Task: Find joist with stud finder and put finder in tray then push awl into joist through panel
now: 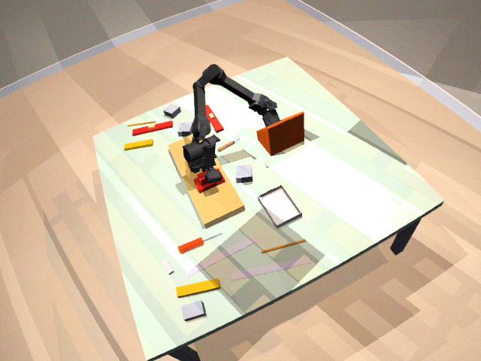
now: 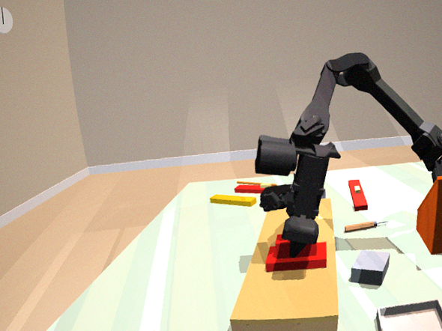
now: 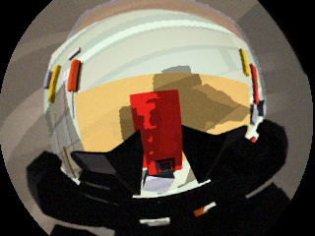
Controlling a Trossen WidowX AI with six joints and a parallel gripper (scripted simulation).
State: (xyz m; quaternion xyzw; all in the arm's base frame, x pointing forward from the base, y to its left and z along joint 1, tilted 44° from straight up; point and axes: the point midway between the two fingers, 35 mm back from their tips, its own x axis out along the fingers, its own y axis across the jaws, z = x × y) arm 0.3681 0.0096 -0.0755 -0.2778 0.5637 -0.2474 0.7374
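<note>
The white tray lies 250 mm to the left of my gripper tip, 200 mm behind it and 50 mm below it. Round my gripper tip: awl (210 mm behind, 190 mm to the right, 60 mm below); red stud finder (20 mm behind, 20 mm above).
</note>
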